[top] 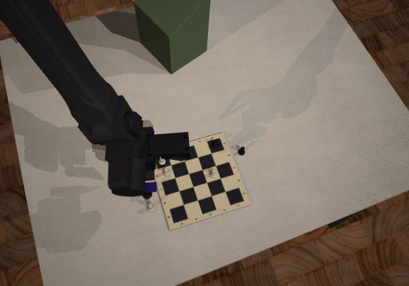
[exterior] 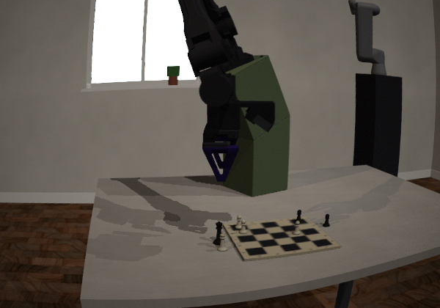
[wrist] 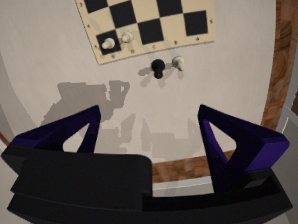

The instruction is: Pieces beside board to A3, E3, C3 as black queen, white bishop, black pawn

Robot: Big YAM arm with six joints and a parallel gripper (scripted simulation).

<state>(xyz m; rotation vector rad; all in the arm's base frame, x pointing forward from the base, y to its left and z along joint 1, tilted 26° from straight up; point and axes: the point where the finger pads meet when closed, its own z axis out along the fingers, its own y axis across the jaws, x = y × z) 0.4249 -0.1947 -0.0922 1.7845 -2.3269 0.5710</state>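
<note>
Now: hand 1 cm short of the black queen, 1 cm to the left of it and 14 cm above it. The rest, counted from my hand: chessboard (2 cm ahead, 13 cm to the left, 16 cm below); white bishop (5 cm ahead, 1 cm to the right, 14 cm below).
</note>
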